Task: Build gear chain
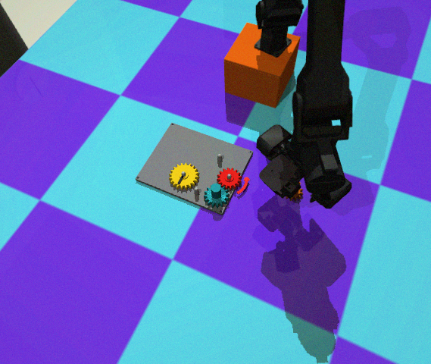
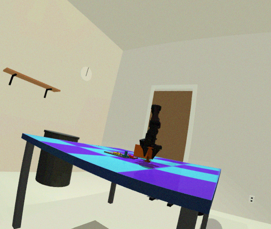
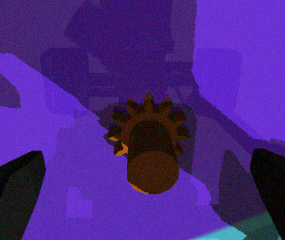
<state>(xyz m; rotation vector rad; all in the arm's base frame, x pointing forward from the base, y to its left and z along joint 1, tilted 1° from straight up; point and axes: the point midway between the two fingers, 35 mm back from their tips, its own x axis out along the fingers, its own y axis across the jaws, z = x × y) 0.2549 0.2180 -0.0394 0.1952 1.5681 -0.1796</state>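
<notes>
Now: the teal gear 13 cm to the right of my gripper tip, 10 cm ahead of it and 1 cm below it. The rest, counted from my gripper tip: small orange gear 1 cm below; yellow gear 21 cm to the right, 10 cm ahead, 1 cm below; red arrow 9 cm to the right, 5 cm ahead, 2 cm below.
</notes>
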